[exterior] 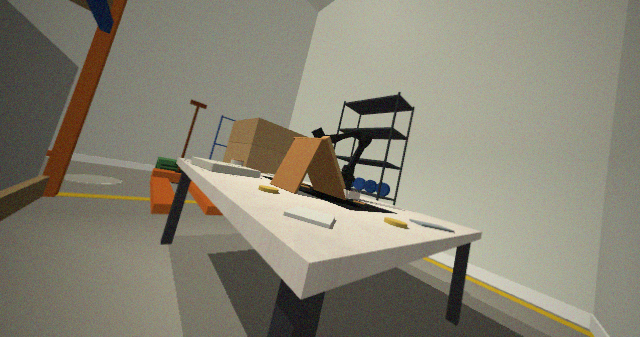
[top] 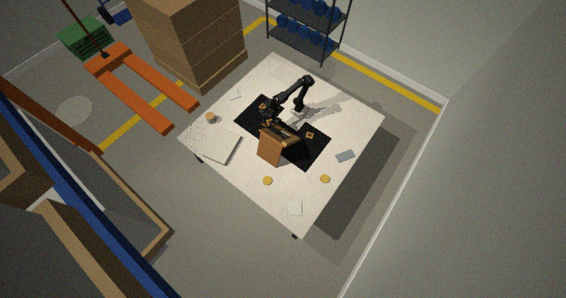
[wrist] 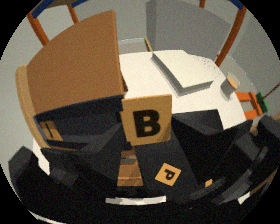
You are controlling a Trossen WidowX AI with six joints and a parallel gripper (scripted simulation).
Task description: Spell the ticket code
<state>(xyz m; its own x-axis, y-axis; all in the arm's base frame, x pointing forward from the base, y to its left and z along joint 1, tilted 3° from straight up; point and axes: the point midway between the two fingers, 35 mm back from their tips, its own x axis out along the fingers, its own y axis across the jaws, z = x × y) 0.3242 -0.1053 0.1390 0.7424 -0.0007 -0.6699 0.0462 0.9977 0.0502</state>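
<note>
The white ticket lies 60 mm behind my gripper tip, 150 mm to the left of it and 80 mm below it. The rest, counted from my gripper tip: black mat 150 mm behind, 80 mm to the left, 160 mm below; grey card 190 mm behind, 640 mm to the left, 160 mm below.
</note>
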